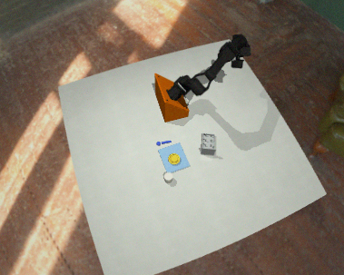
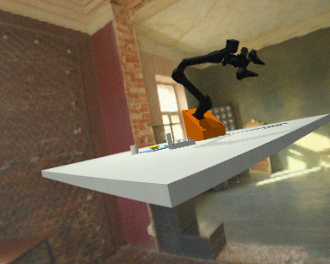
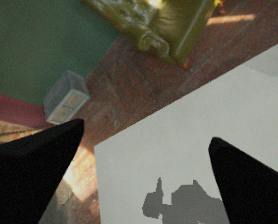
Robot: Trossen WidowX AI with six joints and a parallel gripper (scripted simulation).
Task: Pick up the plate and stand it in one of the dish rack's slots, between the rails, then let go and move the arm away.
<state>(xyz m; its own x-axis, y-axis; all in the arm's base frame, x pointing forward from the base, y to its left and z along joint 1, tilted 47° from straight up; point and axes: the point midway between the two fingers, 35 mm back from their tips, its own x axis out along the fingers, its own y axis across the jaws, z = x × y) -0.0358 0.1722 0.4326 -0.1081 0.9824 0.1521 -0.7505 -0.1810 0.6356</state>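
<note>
Right now the yellow plate is 57 cm to the right of my gripper tip, 33 cm ahead of it and 29 cm below it. The rest, counted from my gripper tip: blue spoon (59 cm to the right, 30 cm below, 21 cm ahead); then small white cup (65 cm to the right, 42 cm ahead, 28 cm below); then grey dish rack (36 cm to the right, 32 cm ahead, 28 cm below).
</note>
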